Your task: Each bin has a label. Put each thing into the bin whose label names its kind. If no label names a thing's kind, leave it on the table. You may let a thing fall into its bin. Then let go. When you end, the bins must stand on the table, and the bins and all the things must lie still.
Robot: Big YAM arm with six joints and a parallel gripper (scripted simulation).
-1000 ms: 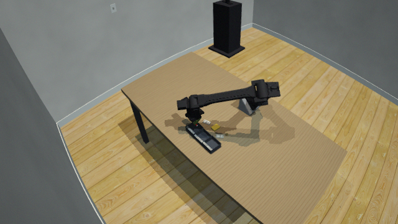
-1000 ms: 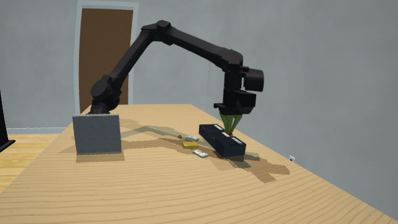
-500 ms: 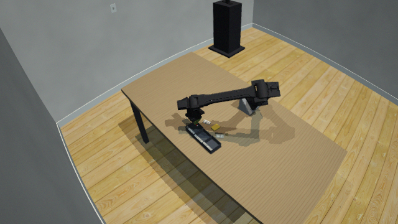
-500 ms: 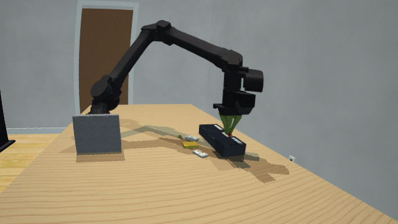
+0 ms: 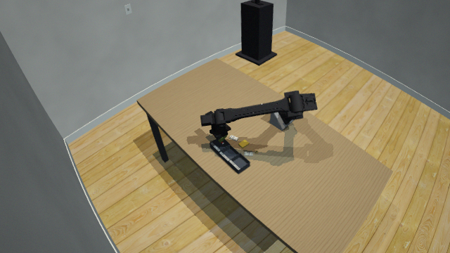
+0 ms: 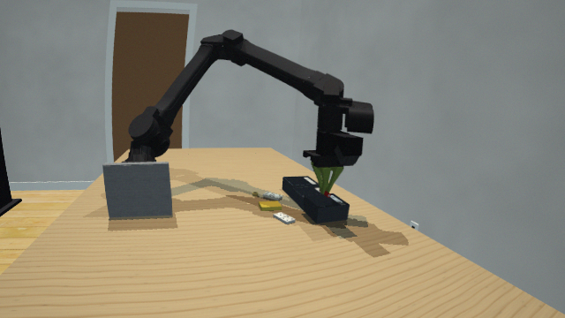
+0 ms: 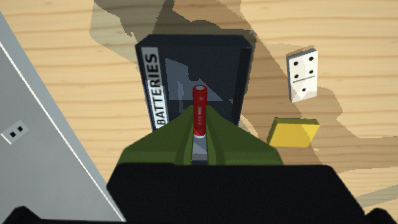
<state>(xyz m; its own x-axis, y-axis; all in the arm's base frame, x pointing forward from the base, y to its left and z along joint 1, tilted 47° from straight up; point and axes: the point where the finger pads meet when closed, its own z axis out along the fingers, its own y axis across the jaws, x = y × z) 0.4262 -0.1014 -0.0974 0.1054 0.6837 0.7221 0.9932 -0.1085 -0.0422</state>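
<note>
My gripper is now 110 mm past the yellow block, 80 mm to the right of it and 60 mm above it. Also, from my hand: long black bin: 80 mm to the left, 40 mm below, 10 mm ahead; then small nut: 170 mm to the left, 110 mm behind, 60 mm below; then red battery: 10 mm below.
</note>
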